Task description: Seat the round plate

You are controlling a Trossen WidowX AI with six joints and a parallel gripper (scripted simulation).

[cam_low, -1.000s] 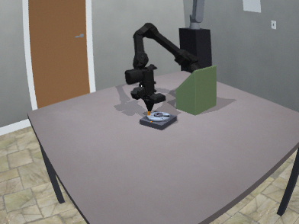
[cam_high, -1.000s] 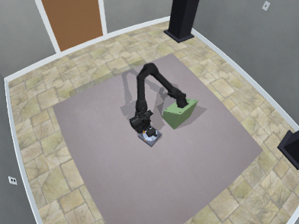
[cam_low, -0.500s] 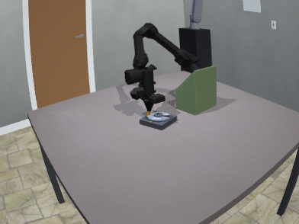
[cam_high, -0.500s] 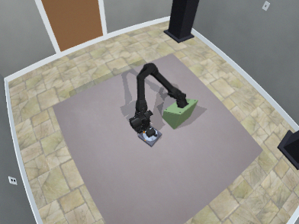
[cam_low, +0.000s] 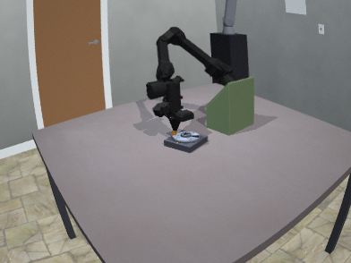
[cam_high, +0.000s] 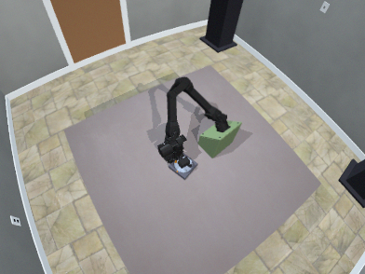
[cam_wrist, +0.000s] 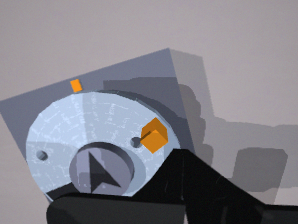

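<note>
Right now my hand is 5 cm to the right of the pale round plate, 4 cm above it and 2 cm past it.
</note>
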